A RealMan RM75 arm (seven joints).
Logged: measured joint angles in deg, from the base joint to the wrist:
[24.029, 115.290, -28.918, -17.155, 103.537, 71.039, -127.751]
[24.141, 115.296, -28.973, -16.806, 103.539, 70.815, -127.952]
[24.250, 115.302, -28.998, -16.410, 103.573, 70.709, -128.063]
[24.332, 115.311, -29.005, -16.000, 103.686, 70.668, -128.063]
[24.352, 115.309, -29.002, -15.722, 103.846, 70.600, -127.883]
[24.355, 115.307, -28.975, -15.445, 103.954, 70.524, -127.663]
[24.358, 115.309, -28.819, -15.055, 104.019, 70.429, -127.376]
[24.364, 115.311, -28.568, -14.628, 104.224, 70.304, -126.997]
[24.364, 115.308, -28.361, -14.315, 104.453, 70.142, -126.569]
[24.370, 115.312, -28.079, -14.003, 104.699, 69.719, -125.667]
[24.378, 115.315, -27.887, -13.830, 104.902, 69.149, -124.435]
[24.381, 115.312, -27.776, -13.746, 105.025, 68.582, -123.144]
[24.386, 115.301, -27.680, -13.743, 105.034, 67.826, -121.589]
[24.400, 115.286, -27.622, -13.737, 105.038, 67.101, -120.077]
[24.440, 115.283, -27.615, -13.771, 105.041, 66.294, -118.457]
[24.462, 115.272, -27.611, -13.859, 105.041, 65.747, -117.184]
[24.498, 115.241, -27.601, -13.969, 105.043, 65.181, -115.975]
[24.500, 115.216, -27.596, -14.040, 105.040, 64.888, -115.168]
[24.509, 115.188, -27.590, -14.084, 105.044, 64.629, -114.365]
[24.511, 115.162, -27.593, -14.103, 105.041, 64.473, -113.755]
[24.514, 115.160, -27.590, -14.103, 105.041, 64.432, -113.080]
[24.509, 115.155, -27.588, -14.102, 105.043, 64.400, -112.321]
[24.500, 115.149, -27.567, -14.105, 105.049, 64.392, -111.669]
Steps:
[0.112, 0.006, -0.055, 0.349, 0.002, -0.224, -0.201]
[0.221, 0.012, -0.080, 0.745, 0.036, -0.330, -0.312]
[0.303, 0.021, -0.087, 1.155, 0.149, -0.371, -0.312]
[0.323, 0.019, -0.084, 1.433, 0.309, -0.439, -0.132]
[0.326, 0.017, -0.057, 1.710, 0.417, -0.515, 0.088]
[0.329, 0.019, 0.099, 2.100, 0.482, -0.610, 0.375]
[0.335, 0.021, 0.350, 2.527, 0.687, -0.735, 0.754]
[0.335, 0.018, 0.557, 2.840, 0.916, -0.897, 1.182]
[0.341, 0.022, 0.839, 3.152, 1.162, -1.320, 2.084]
[0.349, 0.025, 1.031, 3.325, 1.365, -1.890, 3.316]
[0.352, 0.022, 1.142, 3.409, 1.488, -2.457, 4.607]
[0.357, 0.011, 1.238, 3.412, 1.497, -3.213, 6.162]
[0.371, -0.004, 1.296, 3.418, 1.501, -3.938, 7.674]
[0.411, -0.007, 1.303, 3.384, 1.504, -4.745, 9.294]
[0.433, -0.018, 1.307, 3.296, 1.504, -5.292, 10.567]
[0.469, -0.049, 1.317, 3.186, 1.506, -5.858, 11.776]
[0.471, -0.074, 1.322, 3.115, 1.503, -6.151, 12.583]
[0.480, -0.102, 1.328, 3.071, 1.507, -6.410, 13.386]
[0.482, -0.128, 1.325, 3.052, 1.504, -6.566, 13.996]
[0.485, -0.130, 1.328, 3.052, 1.504, -6.607, 14.671]
[0.480, -0.135, 1.330, 3.053, 1.506, -6.639, 15.430]
[0.471, -0.141, 1.351, 3.050, 1.512, -6.647, 16.082]

